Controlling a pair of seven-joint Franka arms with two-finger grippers.
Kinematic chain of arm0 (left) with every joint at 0, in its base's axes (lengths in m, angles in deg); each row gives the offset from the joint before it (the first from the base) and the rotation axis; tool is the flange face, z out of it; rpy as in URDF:
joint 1: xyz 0 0 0.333 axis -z
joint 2: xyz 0 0 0 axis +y
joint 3: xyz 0 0 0.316 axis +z
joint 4: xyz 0.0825 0 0 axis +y
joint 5: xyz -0.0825 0 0.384 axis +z
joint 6: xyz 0 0 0 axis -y
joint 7: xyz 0.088 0 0 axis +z
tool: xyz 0 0 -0.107 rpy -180 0 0
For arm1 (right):
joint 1: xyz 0 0 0.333 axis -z
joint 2: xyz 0 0 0 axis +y
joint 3: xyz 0 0 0.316 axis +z
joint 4: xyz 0.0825 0 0 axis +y
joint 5: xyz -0.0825 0 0.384 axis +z
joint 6: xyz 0 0 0 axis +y
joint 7: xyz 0.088 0 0 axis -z
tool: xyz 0 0 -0.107 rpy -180 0 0
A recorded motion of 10 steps. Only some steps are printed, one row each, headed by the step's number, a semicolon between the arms.
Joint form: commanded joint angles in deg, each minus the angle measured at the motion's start. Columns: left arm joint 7, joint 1, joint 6, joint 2, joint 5, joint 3, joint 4; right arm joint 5, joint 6, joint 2, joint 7, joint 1, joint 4, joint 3.
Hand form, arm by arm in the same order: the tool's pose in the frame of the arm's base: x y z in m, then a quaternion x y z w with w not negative. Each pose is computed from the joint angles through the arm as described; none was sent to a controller.
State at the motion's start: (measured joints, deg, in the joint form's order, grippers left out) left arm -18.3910 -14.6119 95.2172 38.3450 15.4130 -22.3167 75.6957; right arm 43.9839 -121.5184 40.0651 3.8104 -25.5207 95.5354 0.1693
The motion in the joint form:
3: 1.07 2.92 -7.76 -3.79 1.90 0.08 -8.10; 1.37 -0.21 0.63 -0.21 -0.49 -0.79 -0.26
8: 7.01 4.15 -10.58 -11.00 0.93 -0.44 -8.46; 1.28 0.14 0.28 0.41 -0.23 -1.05 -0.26
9: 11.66 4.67 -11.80 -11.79 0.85 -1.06 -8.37; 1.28 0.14 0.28 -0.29 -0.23 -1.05 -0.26
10: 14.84 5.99 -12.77 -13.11 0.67 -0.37 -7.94; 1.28 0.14 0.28 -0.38 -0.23 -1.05 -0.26
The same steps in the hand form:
3: 0.6971 -0.0268 0.4404 -0.96638 0.22964 0.11072 0.03333; 0.5854 0.3200 0.1876 -0.94548 0.05844 0.18310 0.26290
8: 0.6718 -0.0498 0.5242 -0.97832 0.18749 0.07052 0.05260; 0.5882 0.3186 0.1932 -0.94499 0.06267 0.18233 0.26424
9: 0.6654 -0.0614 0.5318 -0.98355 0.15606 0.07191 0.05571; 0.5882 0.3186 0.1932 -0.94536 0.05689 0.18071 0.26535
10: 0.6576 -0.0716 0.5410 -0.98633 0.13409 0.07191 0.06329; 0.5882 0.3186 0.1932 -0.94540 0.05615 0.18050 0.26549

